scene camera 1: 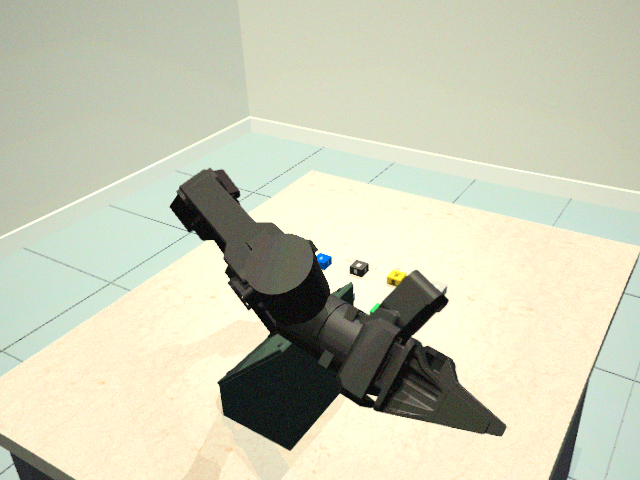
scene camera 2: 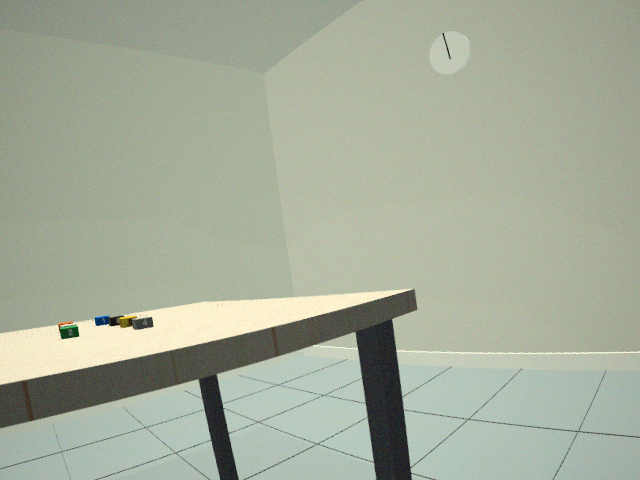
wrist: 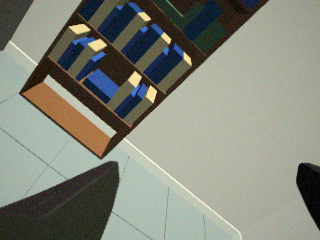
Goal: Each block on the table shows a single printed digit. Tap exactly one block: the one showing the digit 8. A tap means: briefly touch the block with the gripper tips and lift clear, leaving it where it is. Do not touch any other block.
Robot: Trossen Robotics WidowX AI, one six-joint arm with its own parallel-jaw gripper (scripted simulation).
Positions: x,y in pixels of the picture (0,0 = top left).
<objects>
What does my gripper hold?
Nothing.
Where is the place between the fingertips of my gripper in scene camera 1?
496,430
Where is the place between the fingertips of my gripper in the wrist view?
At 207,172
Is my gripper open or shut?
Open.
</objects>
